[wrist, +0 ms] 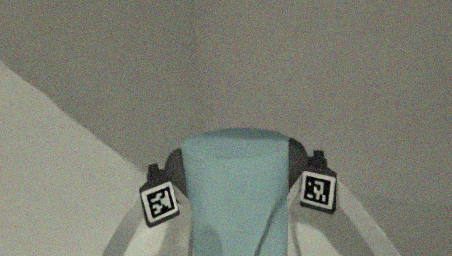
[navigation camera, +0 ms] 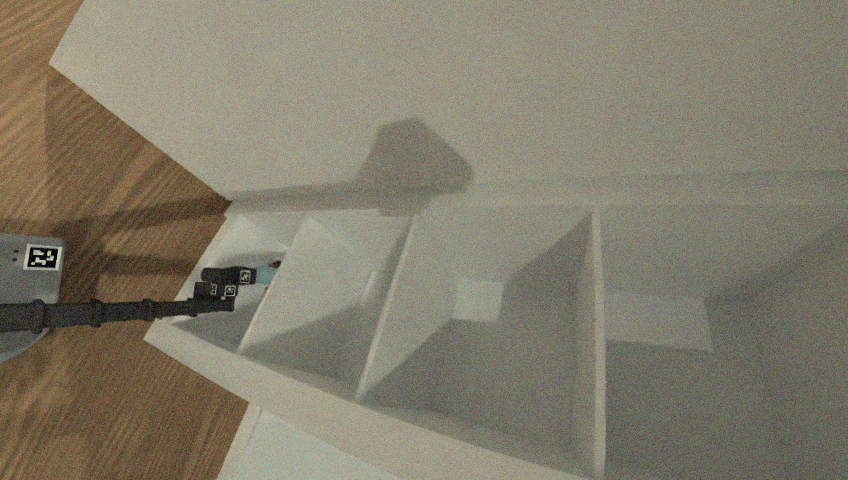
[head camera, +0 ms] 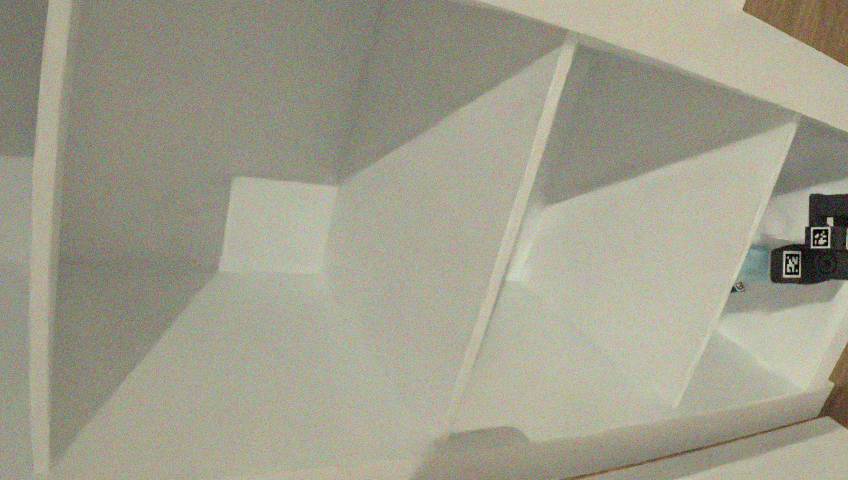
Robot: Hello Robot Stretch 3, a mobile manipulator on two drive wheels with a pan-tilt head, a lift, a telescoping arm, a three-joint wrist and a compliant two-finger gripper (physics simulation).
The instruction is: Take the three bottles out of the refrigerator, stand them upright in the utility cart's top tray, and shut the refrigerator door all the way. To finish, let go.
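A light blue bottle (head camera: 756, 264) (navigation camera: 265, 274) (wrist: 240, 205) is in the refrigerator's lowest visible compartment, partly hidden by a shelf edge in the head view. My gripper (head camera: 749, 266) (navigation camera: 270, 276) (wrist: 235, 162) is shut on it, with one dark fingertip pressed against each side near its top in the wrist view. The bottle's lower end is out of the wrist view. The refrigerator (head camera: 666, 44) (navigation camera: 380, 423) stands open. Its door (navigation camera: 297, 107) shows as a large pale panel in the navigation view. The other two bottles and the utility cart cannot be made out.
Several shelves divide the refrigerator; one shelf edge (head camera: 511, 237) (navigation camera: 386, 297) crosses the middle, and another shelf edge (head camera: 755, 231) (navigation camera: 261, 303) is close to the gripper. My thin dark arm (navigation camera: 119, 309) reaches in over the wooden floor (navigation camera: 101, 386). My base (navigation camera: 26, 279) is at the left.
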